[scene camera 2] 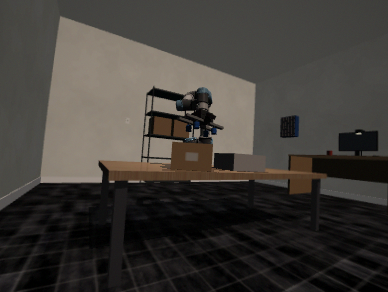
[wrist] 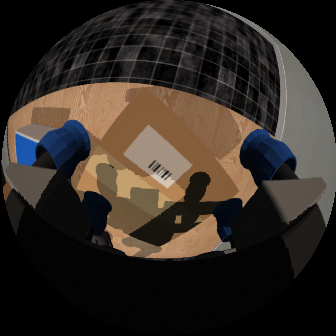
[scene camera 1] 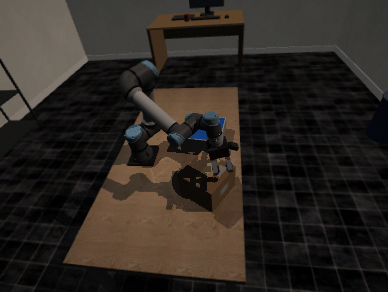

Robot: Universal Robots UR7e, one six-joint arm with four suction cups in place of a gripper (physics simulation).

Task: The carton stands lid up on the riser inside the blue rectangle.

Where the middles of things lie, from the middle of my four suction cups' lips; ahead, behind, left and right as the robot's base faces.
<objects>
I see the brown cardboard carton (scene camera 2: pixel 185 156) 16 cm below my suction cup, 8 cm behind it and 1 cm to the left of it. Also, from my suction cup: grey riser (scene camera 2: pixel 228 161): 46 cm to the left, 18 cm below, 6 cm behind.
</objects>
